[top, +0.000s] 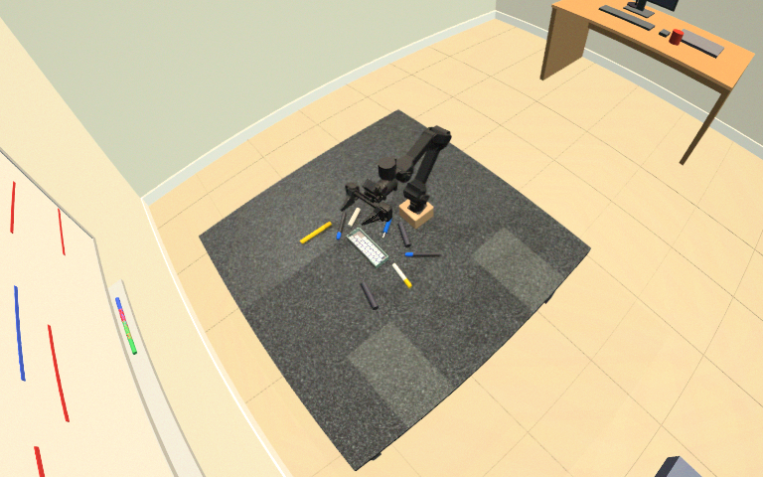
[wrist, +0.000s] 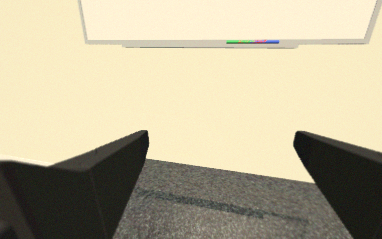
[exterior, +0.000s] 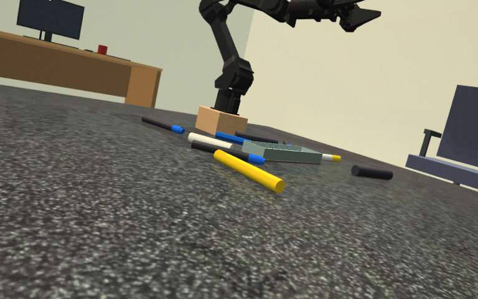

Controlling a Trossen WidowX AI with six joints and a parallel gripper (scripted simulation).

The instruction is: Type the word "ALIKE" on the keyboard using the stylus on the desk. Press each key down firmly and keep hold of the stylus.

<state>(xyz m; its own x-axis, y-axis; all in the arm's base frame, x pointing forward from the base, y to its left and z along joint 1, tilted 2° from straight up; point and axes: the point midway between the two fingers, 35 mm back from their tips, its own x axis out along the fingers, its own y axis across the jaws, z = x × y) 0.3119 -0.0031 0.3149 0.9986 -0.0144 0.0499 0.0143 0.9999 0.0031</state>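
The keyboard lies 9 cm behind my gripper tip, 7 cm to the right of it and 36 cm below it. The rest, counted from my gripper tip: white stick: 18 cm behind, 22 cm to the right, 36 cm below; then blue stylus: 21 cm behind, 7 cm to the right, 36 cm below; then white-and-yellow marker: 7 cm behind, 13 cm to the left, 36 cm below.
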